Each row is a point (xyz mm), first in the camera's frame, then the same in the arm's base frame.
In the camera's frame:
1: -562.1 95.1 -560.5
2: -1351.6 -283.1 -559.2
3: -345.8 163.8 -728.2
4: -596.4 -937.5 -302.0
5: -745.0 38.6 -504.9
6: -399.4 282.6 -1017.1
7: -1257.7 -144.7 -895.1
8: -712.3 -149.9 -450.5
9: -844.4 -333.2 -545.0
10: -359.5 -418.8 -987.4
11: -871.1 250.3 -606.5
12: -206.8 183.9 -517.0
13: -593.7 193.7 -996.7
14: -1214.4 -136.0 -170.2
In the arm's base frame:
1: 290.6 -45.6 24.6
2: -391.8 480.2 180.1
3: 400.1 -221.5 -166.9
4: -515.9 -462.2 581.6
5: 174.5 95.7 104.0
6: 391.5 -147.3 -475.0
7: -329.2 428.4 -186.3
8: 47.4 -14.1 210.5
9: -194.6 10.0 182.2
10: -169.2 -500.0 -238.9
11: 264.2 294.3 -49.6
12: 542.2 -315.2 21.0
13: 232.8 -14.1 -418.8
14: -92.8 463.0 499.6

